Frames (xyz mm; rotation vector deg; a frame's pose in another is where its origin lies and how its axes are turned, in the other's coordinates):
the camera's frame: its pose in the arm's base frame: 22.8 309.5 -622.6 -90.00 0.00 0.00
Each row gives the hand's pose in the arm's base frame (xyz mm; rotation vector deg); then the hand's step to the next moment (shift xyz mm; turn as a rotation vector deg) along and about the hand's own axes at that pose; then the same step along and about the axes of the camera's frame.
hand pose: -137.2 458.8 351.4 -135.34 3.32 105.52
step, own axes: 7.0 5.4 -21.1 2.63 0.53 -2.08
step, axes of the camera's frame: 21.4 2.2 -7.8 2.59 2.10 -0.66
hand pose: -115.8 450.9 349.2 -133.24 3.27 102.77
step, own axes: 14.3 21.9 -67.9 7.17 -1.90 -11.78
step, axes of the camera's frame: 65.1 0.4 -32.6 13.39 3.79 0.36
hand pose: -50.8 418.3 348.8 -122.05 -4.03 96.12
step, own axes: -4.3 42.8 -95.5 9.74 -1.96 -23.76
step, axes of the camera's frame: 79.1 -5.7 -68.4 25.33 3.98 -2.37
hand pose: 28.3 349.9 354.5 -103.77 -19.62 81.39
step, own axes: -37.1 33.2 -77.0 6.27 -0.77 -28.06
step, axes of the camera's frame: 49.2 -6.4 -77.1 27.78 2.17 -7.14
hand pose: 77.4 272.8 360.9 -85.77 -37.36 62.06
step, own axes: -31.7 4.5 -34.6 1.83 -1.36 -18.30
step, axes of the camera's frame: 16.6 -2.9 -44.0 17.29 -0.03 -6.41
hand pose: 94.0 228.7 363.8 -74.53 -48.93 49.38
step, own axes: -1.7 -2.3 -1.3 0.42 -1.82 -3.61
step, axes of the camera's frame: 0.5 -2.1 -2.3 3.52 -1.55 -1.32
